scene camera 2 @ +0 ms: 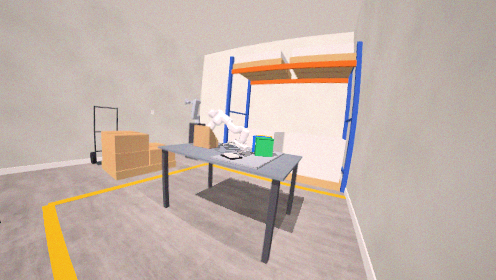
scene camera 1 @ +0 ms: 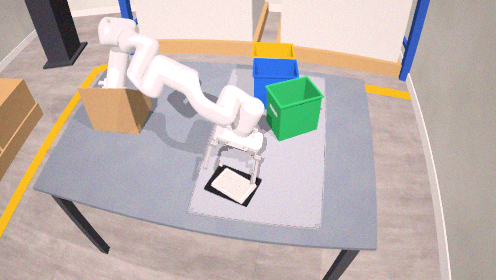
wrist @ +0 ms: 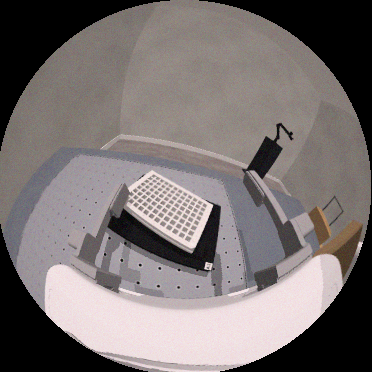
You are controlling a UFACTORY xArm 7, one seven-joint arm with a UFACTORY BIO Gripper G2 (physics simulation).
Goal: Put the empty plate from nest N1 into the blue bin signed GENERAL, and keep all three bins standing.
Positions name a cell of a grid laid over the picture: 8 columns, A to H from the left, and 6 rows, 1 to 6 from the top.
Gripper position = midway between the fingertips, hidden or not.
In view: the gripper (scene camera 1: D4), a green bin (scene camera 1: E3), a blue bin (scene camera 1: E2), a white gridded plate (scene camera 1: D4) and a black nest (wrist: C4).
The white gridded plate also shows in the wrist view (wrist: D4). The gripper is seen too in the wrist view (wrist: D3). The wrist view does not show the green bin: it is out of frame. The wrist view does not show the blue bin: it is out of frame.
